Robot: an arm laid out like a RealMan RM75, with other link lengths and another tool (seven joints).
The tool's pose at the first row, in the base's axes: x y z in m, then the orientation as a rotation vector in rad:
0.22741 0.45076 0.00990 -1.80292 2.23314 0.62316
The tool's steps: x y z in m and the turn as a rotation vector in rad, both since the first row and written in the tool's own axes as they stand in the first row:
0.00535 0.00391 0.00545 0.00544 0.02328 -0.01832
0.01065 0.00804 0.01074 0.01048 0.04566 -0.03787
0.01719 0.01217 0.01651 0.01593 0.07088 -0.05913
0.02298 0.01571 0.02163 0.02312 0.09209 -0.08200
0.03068 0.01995 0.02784 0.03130 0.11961 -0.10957
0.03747 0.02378 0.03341 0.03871 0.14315 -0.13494
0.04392 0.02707 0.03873 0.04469 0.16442 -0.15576
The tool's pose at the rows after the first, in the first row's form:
0.22182 0.44911 0.00360 -1.83518 2.22835 0.59508
0.21604 0.44748 -0.00249 -1.86803 2.22122 0.56766
0.20993 0.44496 -0.00951 -1.90415 2.21344 0.53686
0.20462 0.44272 -0.01577 -1.93787 2.20071 0.50652
0.19809 0.43940 -0.02365 -1.97970 2.18577 0.46860
0.19222 0.43652 -0.03066 -2.01658 2.17023 0.43499
0.18699 0.43375 -0.03741 -2.04796 2.15802 0.40565

